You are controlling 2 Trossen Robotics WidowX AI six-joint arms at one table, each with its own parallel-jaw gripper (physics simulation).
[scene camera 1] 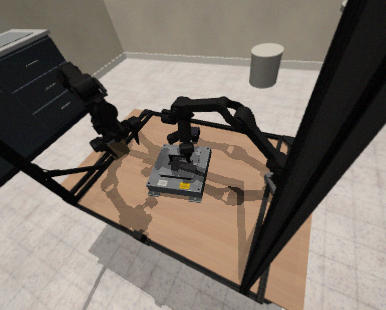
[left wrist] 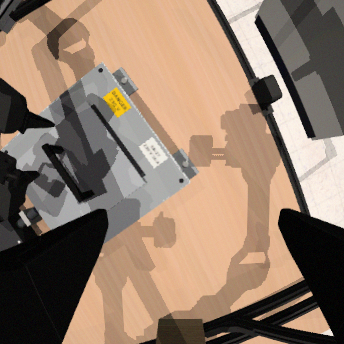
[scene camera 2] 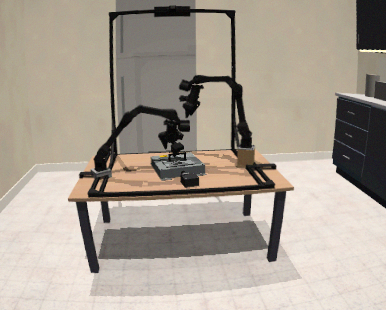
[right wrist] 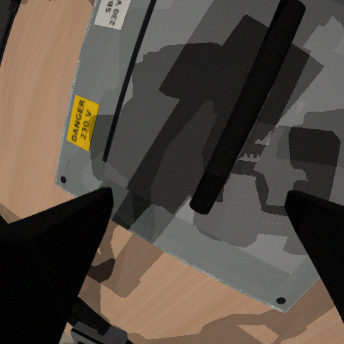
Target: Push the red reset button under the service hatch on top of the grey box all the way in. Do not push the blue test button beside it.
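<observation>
The grey box sits on the table. On top, a black bar handle stands on the hatch, and a narrow dark strip runs near the yellow and white labels. The hatch looks flat, but deep shadows blur its edges. Neither the red nor the blue button shows in any view. My right gripper is open and empty, low over the handle. My left gripper is open and empty, high above the table.
A small black block stands by the box's side toward scene camera 2. A brown block supports the left arm's base. Black frame rails edge the table. Both arms and their shadows cross the area around the box.
</observation>
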